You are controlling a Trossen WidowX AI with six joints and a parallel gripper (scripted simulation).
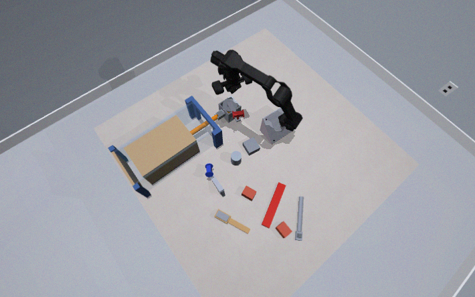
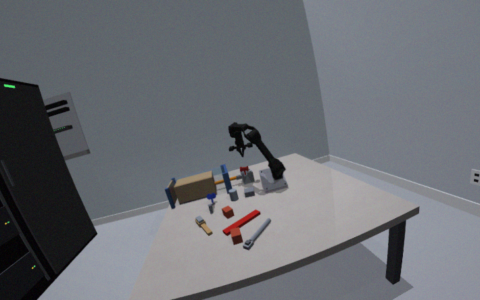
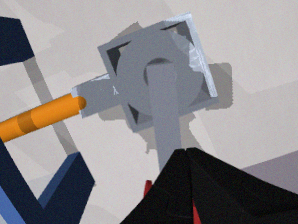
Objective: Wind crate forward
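Right now my gripper tip is 2 cm short of the red knob, 8 cm to the right of it and 9 cm above it. From my gripper tip the other things lie so: blue frame: 16 cm ahead, 1 cm to the right, 11 cm below; then grey winch: 1 cm behind, 3 cm to the right, 19 cm below; then red-knobbed handle: 1 cm ahead, 4 cm to the left, 12 cm below.
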